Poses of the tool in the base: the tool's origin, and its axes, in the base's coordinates. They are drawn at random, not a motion.
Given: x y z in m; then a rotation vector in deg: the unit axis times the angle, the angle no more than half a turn.
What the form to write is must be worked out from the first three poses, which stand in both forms.
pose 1, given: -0.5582 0.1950 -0.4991 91.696 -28.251 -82.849
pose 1, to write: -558.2 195.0 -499.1 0.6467 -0.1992 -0.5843 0.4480
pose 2, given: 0.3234 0.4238 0.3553 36.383 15.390 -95.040
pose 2, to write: 323.4 423.8 355.3 0.2765 0.1170 -0.7223 0.6230
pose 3, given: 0.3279 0.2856 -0.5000 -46.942 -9.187 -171.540
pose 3, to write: 327.9 285.6 -500.0 -0.2636 -0.0516 -0.9631 0.0167
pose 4, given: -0.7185 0.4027 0.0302 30.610 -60.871 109.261
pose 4, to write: -718.5 402.7 30.2 0.2144 -0.4263 0.7651 0.4324
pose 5, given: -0.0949 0.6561 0.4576 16.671 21.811 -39.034
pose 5, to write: -94.9 656.1 457.6 0.1413 0.1849 -0.3309 0.9145
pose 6, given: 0.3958 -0.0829 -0.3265 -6.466 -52.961 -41.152
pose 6, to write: 395.8 -82.9 -326.5 -0.0532 -0.4360 -0.3388 0.8320
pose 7, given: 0.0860 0.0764 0.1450 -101.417 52.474 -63.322
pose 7, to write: 86.0 76.4 145.0 -0.7056 0.3651 -0.4405 0.4181
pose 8, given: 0.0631 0.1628 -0.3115 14.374 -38.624 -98.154
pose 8, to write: 63.1 162.8 -311.5 0.1082 -0.2906 -0.7386 0.5986
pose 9, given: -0.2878 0.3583 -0.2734 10.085 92.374 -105.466
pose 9, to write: -287.8 358.3 -273.4 0.0675 0.6186 -0.7063 0.3374
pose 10, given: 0.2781 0.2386 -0.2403 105.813 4.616 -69.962
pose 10, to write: 278.1 238.6 -240.3 0.7458 0.0325 -0.4931 0.4467
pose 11, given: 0.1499 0.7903 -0.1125 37.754 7.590 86.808
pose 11, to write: 149.9 790.3 -112.5 0.2930 0.0589 0.6738 0.6758
